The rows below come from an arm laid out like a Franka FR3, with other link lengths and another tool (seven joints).
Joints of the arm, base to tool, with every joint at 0 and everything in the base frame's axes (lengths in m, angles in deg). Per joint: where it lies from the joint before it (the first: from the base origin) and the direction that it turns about. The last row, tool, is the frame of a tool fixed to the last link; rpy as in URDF.
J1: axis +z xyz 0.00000 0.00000 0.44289
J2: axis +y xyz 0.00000 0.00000 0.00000
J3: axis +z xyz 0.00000 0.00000 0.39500
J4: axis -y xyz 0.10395 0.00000 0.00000
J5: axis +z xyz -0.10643 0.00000 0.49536
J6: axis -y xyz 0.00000 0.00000 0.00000
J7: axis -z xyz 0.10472 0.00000 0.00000
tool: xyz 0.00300 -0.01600 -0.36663 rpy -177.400 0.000 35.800
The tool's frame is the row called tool.
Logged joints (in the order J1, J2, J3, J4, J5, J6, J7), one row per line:
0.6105 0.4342 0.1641 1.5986 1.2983 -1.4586 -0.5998
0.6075 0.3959 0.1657 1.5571 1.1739 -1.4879 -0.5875
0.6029 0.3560 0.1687 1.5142 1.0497 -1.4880 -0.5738
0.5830 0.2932 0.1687 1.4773 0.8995 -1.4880 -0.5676
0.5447 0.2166 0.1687 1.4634 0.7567 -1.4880 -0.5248
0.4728 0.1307 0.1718 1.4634 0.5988 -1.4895 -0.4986
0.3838 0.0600 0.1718 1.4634 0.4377 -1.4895 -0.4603
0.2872 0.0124 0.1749 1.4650 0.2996 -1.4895 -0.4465
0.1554 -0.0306 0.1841 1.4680 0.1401 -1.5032 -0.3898
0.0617 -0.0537 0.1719 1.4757 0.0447 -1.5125 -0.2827
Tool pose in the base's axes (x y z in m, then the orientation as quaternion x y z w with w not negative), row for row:
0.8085 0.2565 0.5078 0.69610 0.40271 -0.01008 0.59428
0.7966 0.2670 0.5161 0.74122 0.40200 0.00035 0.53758
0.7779 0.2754 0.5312 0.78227 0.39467 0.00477 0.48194
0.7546 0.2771 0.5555 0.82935 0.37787 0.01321 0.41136
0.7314 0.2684 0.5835 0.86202 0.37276 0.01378 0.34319
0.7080 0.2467 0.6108 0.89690 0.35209 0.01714 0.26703
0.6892 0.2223 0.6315 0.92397 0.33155 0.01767 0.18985
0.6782 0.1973 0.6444 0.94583 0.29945 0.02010 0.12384
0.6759 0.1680 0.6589 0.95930 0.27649 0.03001 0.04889
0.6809 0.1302 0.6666 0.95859 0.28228 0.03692 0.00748
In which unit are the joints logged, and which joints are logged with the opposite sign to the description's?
The joints are logged in radians. Opposite sign: J4, J5, J6, J7.
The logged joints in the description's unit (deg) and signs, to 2 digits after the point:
34.98 24.88 9.40 -91.59 -74.39 83.57 34.37
34.81 22.68 9.49 -89.22 -67.26 85.25 33.66
34.54 20.40 9.67 -86.76 -60.14 85.26 32.88
33.40 16.80 9.67 -84.64 -51.54 85.26 32.52
31.21 12.41 9.67 -83.85 -43.36 85.26 30.07
27.09 7.49 9.84 -83.85 -34.31 85.34 28.57
21.99 3.44 9.84 -83.85 -25.08 85.34 26.37
16.46 0.71 10.02 -83.94 -17.17 85.34 25.58
8.90 -1.75 10.55 -84.11 -8.03 86.13 22.33
3.54 -3.08 9.85 -84.55 -2.56 86.66 16.20

